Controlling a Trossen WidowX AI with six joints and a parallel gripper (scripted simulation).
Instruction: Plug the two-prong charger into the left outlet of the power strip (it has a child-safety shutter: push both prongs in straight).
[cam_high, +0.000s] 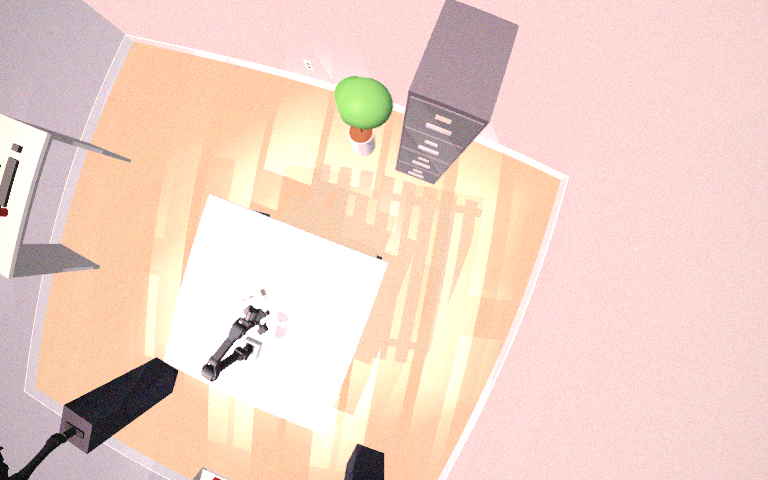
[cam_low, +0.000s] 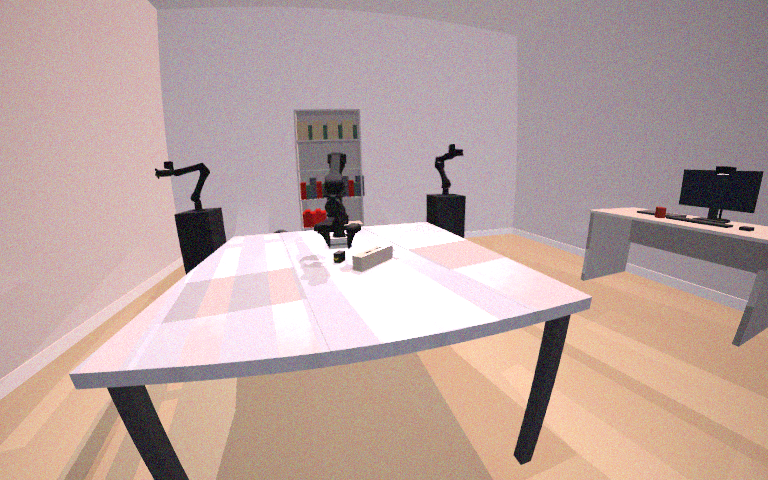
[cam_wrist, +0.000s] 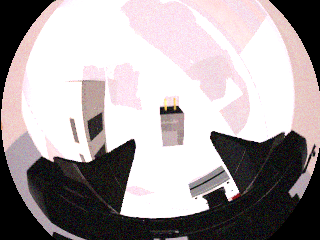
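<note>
The dark two-prong charger is 4 cm below my gripper tip, 1 cm to the right of it and 1 cm ahead of it.
</note>
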